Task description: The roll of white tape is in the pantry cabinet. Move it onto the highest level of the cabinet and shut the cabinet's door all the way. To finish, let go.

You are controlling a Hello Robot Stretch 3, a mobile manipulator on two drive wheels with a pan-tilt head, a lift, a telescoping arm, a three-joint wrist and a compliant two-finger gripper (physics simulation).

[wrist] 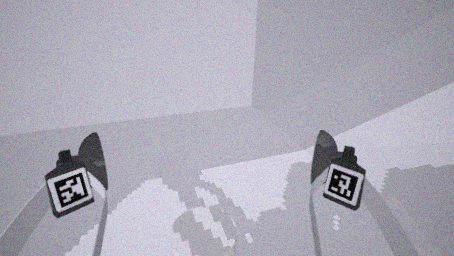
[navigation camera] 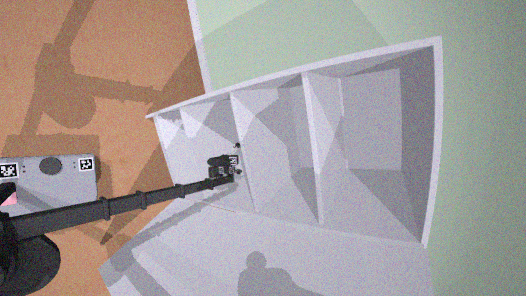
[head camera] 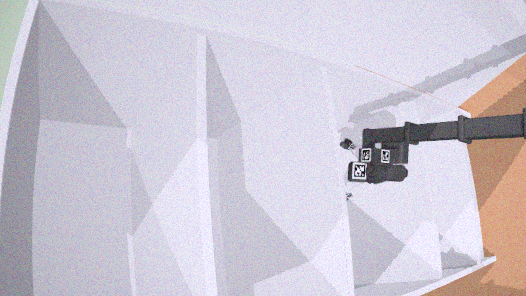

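Pixels of known places: gripper, fingertip midpoint: (navigation camera: 240, 158); robot's base, link origin: (navigation camera: 51, 165).
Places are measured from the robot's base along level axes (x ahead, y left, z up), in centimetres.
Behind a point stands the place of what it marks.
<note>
The roll of white tape does not show in any of the three views. The white pantry cabinet (head camera: 202, 100) {z 106.7, x -11.5, y -61.0 cm} (navigation camera: 438, 125) {z 139.2, x 8.7, y -53.5 cm} stands with its front open and shows several compartments, appearing sideways in the head and navigation views. Its door (head camera: 350, 30) {z 79.1, x -30.4, y -54.0 cm} (navigation camera: 325, 260) {z 111.8, x -31.0, y -52.7 cm} is a wide white panel swung open along one side. My gripper (head camera: 347, 170) {z 49.0, x -2.6, y -87.1 cm} (navigation camera: 238, 158) {z 49.0, x -2.6, y -87.1 cm} (wrist: 211, 151) {z 49.0, x -2.6, y -87.1 cm} is open, its fingers wide apart with nothing between them. It is at the compartment nearest the orange floor, its fingertips by the edge of a shelf board (navigation camera: 243, 135) {z 78.1, x 9.6, y -56.6 cm}. In the wrist view an inner corner and shadows lie ahead.
My arm (head camera: 492, 128) {z 65.0, x -10.0, y -28.9 cm} (navigation camera: 165, 193) {z 65.0, x -9.6, y -29.4 cm} reaches past the cabinet's floor-side edge, close to the door side. Orange floor (head camera: 505, 200) {z 0.1, x 5.8, y -47.1 cm} (navigation camera: 145, 30) {z 0.0, x 87.8, y -46.8 cm} borders that end, and a green wall (navigation camera: 480, 150) {z 174.3, x -1.0, y -115.5 cm} lies beyond the other. My base (navigation camera: 65, 187) {z 16.0, x -9.6, y -4.4 cm} is at the left of the navigation view.
</note>
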